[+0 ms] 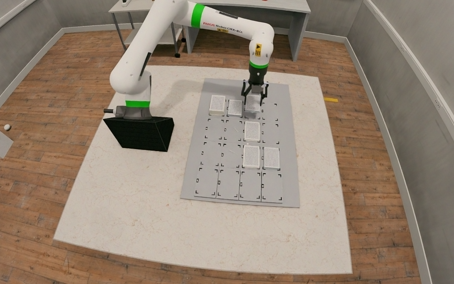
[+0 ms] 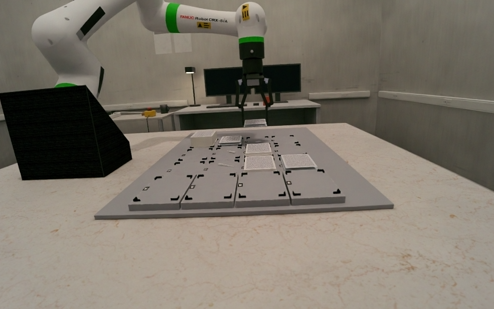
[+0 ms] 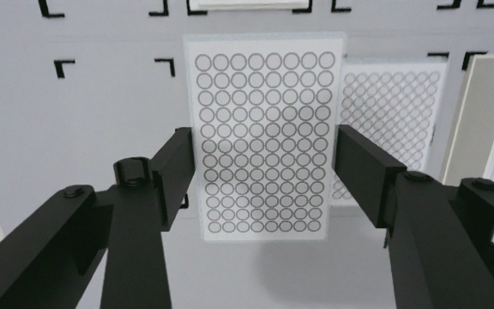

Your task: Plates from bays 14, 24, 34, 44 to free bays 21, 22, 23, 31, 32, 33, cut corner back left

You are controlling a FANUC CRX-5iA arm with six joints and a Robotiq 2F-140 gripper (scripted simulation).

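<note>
Right now the white square is 1 cm ahead of my hand and 10 cm below it. Also, from my hand: white peg (2 cm behind, 23 cm to the right, 10 cm below); then white deep-well block (21 cm behind, 2 cm to the left, 8 cm below); then white stray piece (9 cm behind, 14 cm to the right, 9 cm below).
</note>
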